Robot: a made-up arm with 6 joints.
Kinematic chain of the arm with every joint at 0, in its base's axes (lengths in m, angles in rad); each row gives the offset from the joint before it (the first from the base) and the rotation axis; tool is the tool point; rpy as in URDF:
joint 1: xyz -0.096 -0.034 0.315 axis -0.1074 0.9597 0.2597
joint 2: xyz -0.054 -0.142 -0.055 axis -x
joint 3: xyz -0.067 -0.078 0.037 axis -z
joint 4: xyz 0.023 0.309 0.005 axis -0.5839 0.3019 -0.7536
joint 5: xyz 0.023 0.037 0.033 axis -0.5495 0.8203 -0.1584
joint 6: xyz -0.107 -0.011 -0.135 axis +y
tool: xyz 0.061 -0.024 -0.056 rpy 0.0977 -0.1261 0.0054
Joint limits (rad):
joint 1: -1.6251..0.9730
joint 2: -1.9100..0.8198
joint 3: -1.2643..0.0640
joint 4: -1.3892..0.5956
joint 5: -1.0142..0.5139
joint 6: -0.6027..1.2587
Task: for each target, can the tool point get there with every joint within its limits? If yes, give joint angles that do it. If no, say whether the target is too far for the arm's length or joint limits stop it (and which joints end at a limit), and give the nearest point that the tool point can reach.
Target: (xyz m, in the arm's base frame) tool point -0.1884 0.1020 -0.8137
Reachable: no: too far | nearest point -0.1479 0.0191 -0.3644 | short by 0.459 m
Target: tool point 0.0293 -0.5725 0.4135
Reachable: no: joint limits stop it (at a limit: joint 2, joint 3, joint 4, joint 5, joint 6) | nearest point 0.0419 -0.3739 0.5981 | short by 0.271 m
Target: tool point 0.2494 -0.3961 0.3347
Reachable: no: joint limits stop it (at a limit: joint 1, joint 2, joint 3, joint 4, joint 5) | nearest point 0.2298 -0.2022 0.2893 | short by 0.200 m
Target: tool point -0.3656 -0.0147 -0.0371
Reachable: yes | joints -0.5919 -0.6491 -1.0839 -0.4294 0.2184 0.6156
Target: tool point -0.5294 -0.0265 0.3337
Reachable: yes | joints 0.1022 -1.2982 -1.0167 -0.7731 0.0658 0.7998
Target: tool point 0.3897 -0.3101 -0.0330
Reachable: no: joint limits stop it (at a limit: joint 1, joint 2, joint 4, joint 6) | nearest point 0.2467 -0.1216 0.0371 | short by 0.247 m
